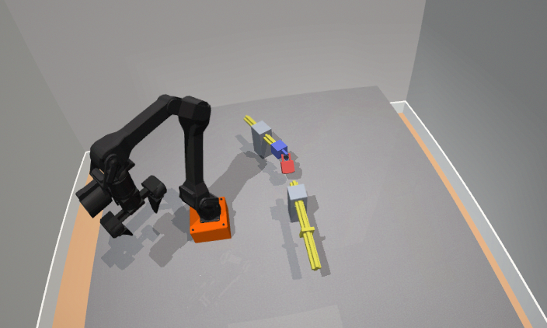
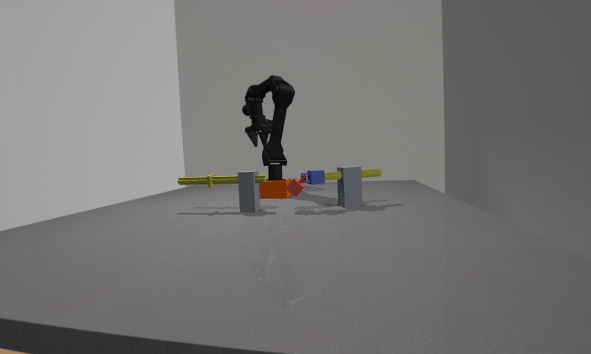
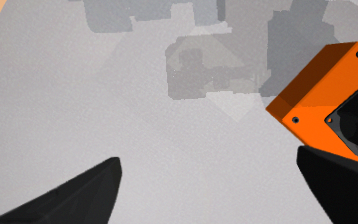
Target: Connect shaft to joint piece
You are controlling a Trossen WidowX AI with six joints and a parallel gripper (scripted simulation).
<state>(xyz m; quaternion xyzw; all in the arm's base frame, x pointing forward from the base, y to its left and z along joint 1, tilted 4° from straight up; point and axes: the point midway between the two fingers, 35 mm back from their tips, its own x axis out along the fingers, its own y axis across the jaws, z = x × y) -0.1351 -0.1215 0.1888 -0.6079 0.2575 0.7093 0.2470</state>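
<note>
My gripper tip is now 410 mm short of the red square joint piece, 280 mm to the right of it and 130 mm above it.
</note>
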